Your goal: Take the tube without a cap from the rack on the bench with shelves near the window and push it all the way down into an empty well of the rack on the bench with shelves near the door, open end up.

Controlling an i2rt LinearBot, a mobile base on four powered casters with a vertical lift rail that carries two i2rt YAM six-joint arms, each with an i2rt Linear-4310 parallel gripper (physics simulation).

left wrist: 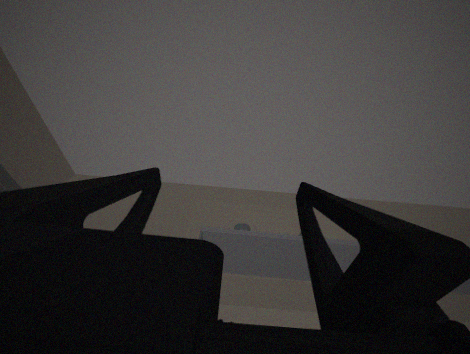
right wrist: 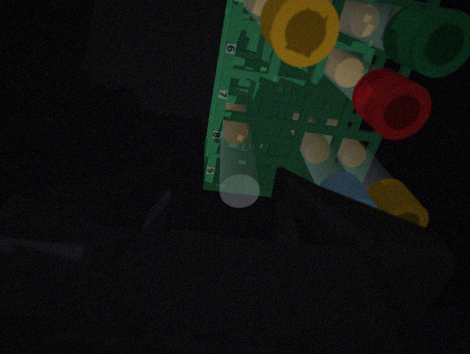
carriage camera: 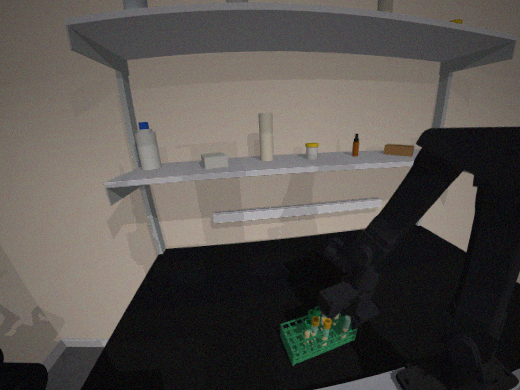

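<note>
A green rack [carriage camera: 288, 346] [right wrist: 218, 112] stands on the dark bench. The uncapped clear tube [carriage camera: 346, 324] [right wrist: 239, 167] stands in the rack's right end, near numbers 8 and 9. My right gripper [carriage camera: 351, 311] [right wrist: 226, 176] is partly open, low over that end; in the right wrist view the tube's open top shows between its fingertips. Nothing is gripped; its fingers are dark and hard to make out. My left gripper [left wrist: 229, 183] is wide open and empty, facing the wall and ceiling. The rack on the other bench does not show.
Capped tubes stand in the same rack: yellow [right wrist: 304, 31], red [right wrist: 392, 105], green [right wrist: 430, 40], blue [right wrist: 347, 187] and another yellow one [right wrist: 402, 200]. A shelf [carriage camera: 185, 172] behind holds a white bottle [carriage camera: 148, 150], a tall cylinder [carriage camera: 266, 137] and small containers.
</note>
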